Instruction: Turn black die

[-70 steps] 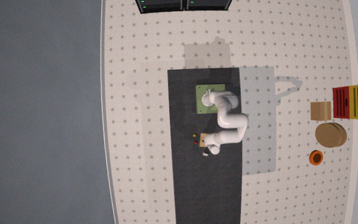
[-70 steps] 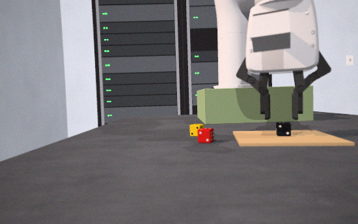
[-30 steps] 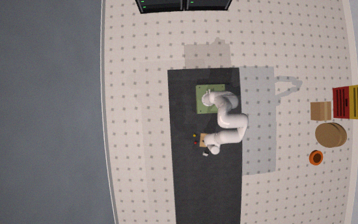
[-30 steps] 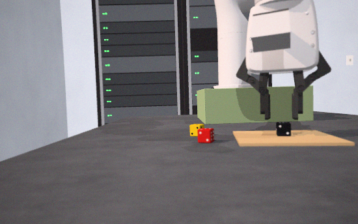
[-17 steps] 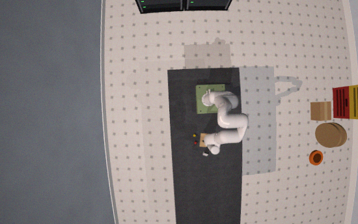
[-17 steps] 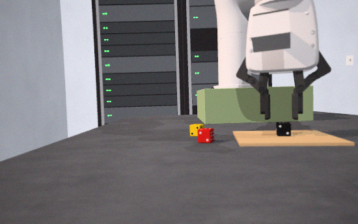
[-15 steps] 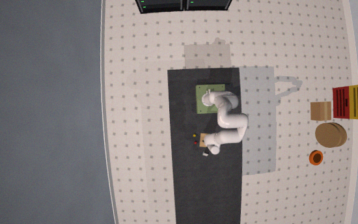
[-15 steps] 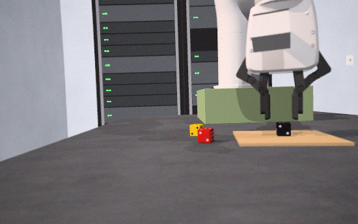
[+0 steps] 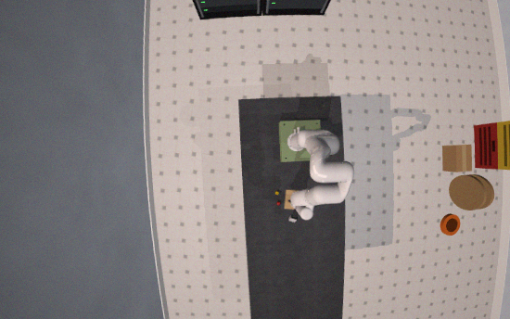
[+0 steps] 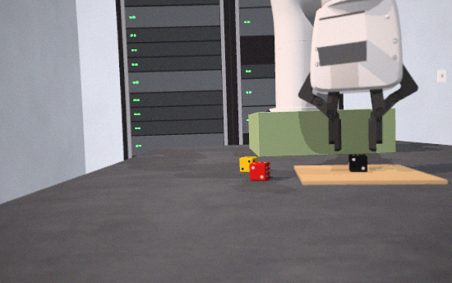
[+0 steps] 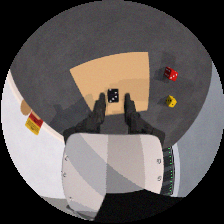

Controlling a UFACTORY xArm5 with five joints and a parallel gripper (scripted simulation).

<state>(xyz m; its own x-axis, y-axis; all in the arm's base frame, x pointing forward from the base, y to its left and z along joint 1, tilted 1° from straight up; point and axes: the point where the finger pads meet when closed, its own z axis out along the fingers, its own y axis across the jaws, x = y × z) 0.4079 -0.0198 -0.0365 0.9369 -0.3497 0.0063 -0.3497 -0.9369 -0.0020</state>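
Right now my hand is 4 cm above the black die. The rest, counted from my hand: tan mat 5 cm below; red die 12 cm to the right, 4 cm below, 1 cm ahead; yellow die 12 cm to the right, 6 cm behind, 4 cm below.
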